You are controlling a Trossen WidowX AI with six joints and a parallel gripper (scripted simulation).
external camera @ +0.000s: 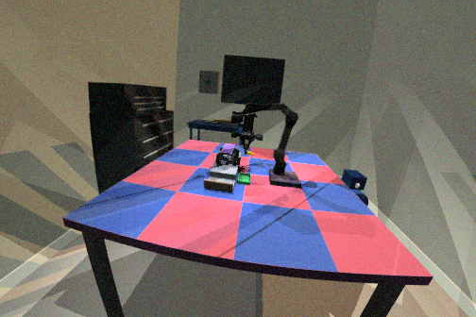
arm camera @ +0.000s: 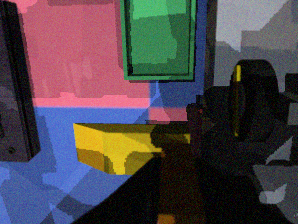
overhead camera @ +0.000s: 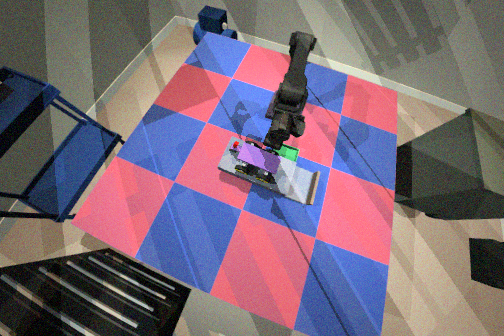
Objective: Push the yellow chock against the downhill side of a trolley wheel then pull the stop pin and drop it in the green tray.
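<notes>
The red-headed stop pin is 150 mm to the right of my gripper tip, 70 mm ahead of it and 40 mm below it. Also, from my gripper tip: grey ramp: 120 mm below, 100 mm ahead, 40 mm to the right; trolley: 100 mm ahead, 50 mm to the right, 50 mm below; yellow chock: 20 mm behind, 10 mm below.
</notes>
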